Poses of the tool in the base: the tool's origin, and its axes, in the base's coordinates. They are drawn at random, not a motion.
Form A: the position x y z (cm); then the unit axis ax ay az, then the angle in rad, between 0 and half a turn.
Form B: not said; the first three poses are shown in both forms.
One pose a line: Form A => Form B
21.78, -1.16, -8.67, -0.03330, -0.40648, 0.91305, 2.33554 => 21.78, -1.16, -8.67, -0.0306, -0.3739, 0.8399, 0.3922
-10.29, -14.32, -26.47, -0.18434, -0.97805, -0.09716, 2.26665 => -10.29, -14.32, -26.47, -0.1670, -0.8859, -0.0880, 0.4237
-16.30, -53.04, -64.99, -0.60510, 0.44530, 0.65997, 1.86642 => -16.30, -53.04, -64.99, -0.4862, 0.3578, 0.5303, 0.5953
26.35, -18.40, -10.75, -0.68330, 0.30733, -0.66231, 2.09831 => 26.35, -18.40, -10.75, -0.5924, 0.2665, -0.5742, 0.4983
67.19, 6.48, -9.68, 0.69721, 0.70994, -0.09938, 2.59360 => 67.19, 6.48, -9.68, 0.6712, 0.6835, -0.0957, 0.2706
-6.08, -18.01, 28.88, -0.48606, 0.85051, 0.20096, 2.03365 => -6.08, -18.01, 28.88, -0.4134, 0.7233, 0.1709, 0.5261
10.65, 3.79, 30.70, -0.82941, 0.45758, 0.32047, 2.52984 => 10.65, 3.79, 30.70, -0.7909, 0.4363, 0.3056, 0.3011
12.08, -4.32, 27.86, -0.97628, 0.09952, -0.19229, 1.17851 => 12.08, -4.32, 27.86, -0.5426, 0.0553, -0.1069, 0.8314
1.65, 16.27, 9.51, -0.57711, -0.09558, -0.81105, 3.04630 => 1.65, 16.27, 9.51, -0.5765, -0.0955, -0.8101, 0.0476
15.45, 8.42, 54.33, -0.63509, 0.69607, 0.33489, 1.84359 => 15.45, 8.42, 54.33, -0.5060, 0.5545, 0.2668, 0.6044
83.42, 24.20, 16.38, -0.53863, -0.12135, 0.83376, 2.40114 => 83.42, 24.20, 16.38, -0.5021, -0.1131, 0.7773, 0.3618
